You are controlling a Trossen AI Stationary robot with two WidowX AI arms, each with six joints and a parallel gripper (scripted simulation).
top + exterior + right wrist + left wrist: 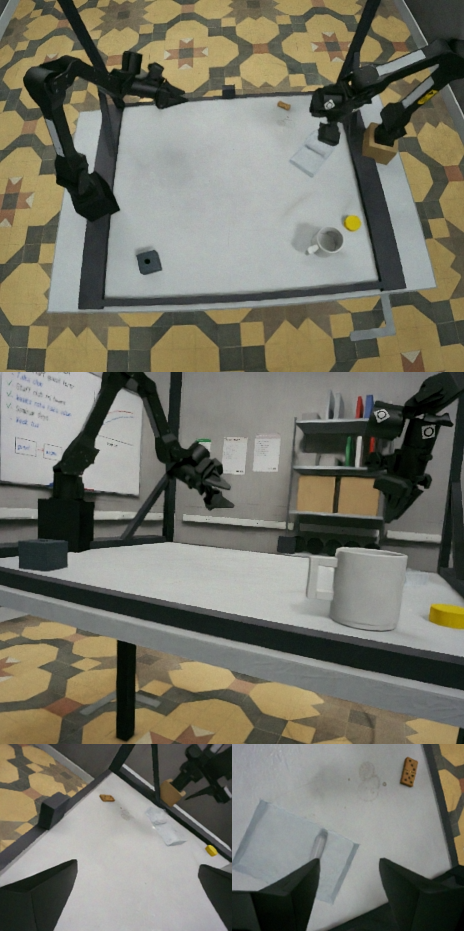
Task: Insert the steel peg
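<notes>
Right now the steel peg is 2 cm ahead of my left hand and 15 cm below it. Also, from my left hand: yellow disc 30 cm ahead, 3 cm to the left, 15 cm below; then white mug 35 cm ahead, 9 cm to the right, 12 cm below; then plate 4 cm ahead, 2 cm to the right, 15 cm below.
</notes>
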